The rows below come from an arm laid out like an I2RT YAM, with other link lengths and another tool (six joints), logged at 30 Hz.
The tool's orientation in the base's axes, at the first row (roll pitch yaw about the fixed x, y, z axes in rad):
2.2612 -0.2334 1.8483
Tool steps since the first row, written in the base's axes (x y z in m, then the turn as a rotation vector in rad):
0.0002 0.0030 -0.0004 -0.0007 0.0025 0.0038
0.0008 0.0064 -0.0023 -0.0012 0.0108 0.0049
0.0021 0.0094 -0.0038 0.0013 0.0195 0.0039
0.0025 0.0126 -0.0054 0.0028 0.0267 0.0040
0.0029 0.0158 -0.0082 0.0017 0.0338 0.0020
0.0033 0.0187 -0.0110 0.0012 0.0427 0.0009
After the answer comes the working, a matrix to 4 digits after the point.
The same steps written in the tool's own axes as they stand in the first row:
0.0027 -0.0002 0.0014 0.0034 0.0024 -0.0020
0.0052 -0.0012 0.0042 0.0116 0.0029 -0.0001
0.0074 -0.0014 0.0071 0.0188 0.0038 0.0054
0.0099 -0.0024 0.0095 0.0252 0.0049 0.0089
0.0121 -0.0042 0.0127 0.0316 0.0027 0.0119
0.0141 -0.0060 0.0157 0.0398 0.0016 0.0154

The tool's axes in the first row as the columns of a matrix, in the base's axes (rounded; the answer above uses it unrounded):
-0.2665 0.6613 0.7011
0.9357 0.0030 0.3529
0.2313 0.7501 -0.6196

